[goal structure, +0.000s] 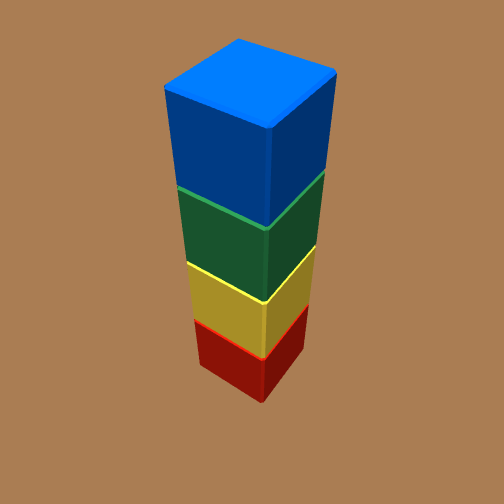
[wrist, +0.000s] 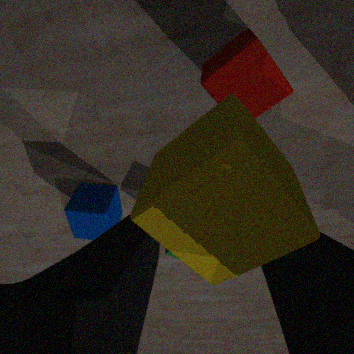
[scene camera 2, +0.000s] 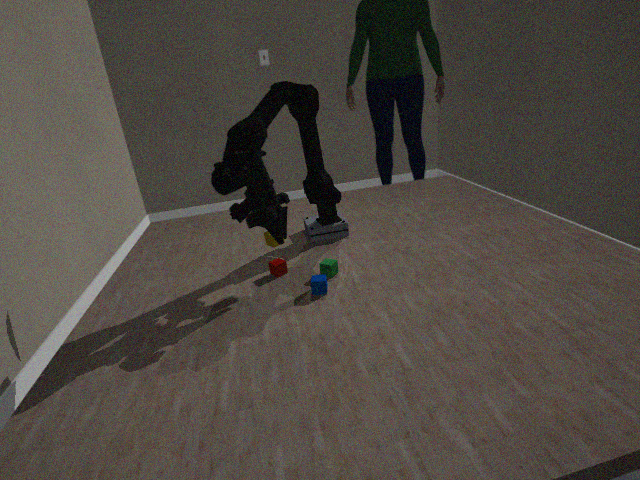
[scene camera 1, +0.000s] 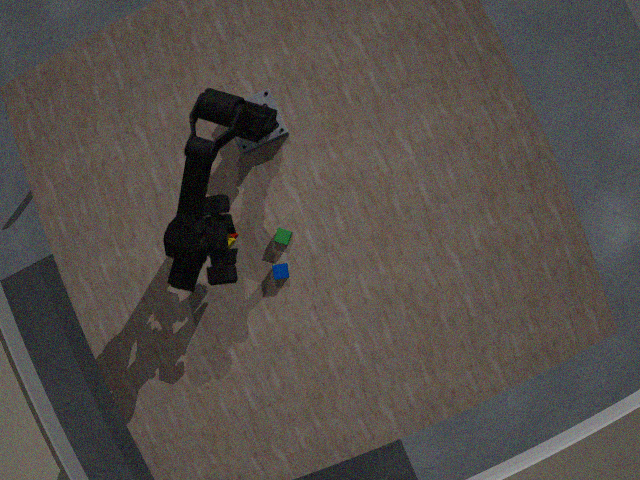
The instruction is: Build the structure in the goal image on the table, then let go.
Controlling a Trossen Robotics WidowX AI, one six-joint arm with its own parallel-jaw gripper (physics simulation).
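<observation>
My gripper (scene camera 1: 229, 240) (scene camera 2: 275, 240) (wrist: 208, 213) is shut on a yellow cube (scene camera 1: 231, 242) (scene camera 2: 269, 239) (wrist: 225, 175), which it holds tilted above the table. A red cube (scene camera 1: 234, 235) (scene camera 2: 278, 267) (wrist: 250, 80) sits on the table below; the arm hides most of it in scene view 1. A green cube (scene camera 1: 282, 236) (scene camera 2: 328, 268) and a blue cube (scene camera 1: 280, 271) (scene camera 2: 318, 285) (wrist: 95, 216) sit apart from each other, to the right of the gripper in scene view 1. In the wrist view the yellow cube hides most of the green cube (wrist: 171, 253).
The arm's grey base plate (scene camera 1: 265, 97) (scene camera 2: 326, 235) stands behind the cubes in scene view 2. A person (scene camera 2: 395, 51) in a green top stands by the back wall. The arm's long shadow crosses the wood-patterned surface (scene camera 1: 413, 232) (scene camera 2: 413, 335).
</observation>
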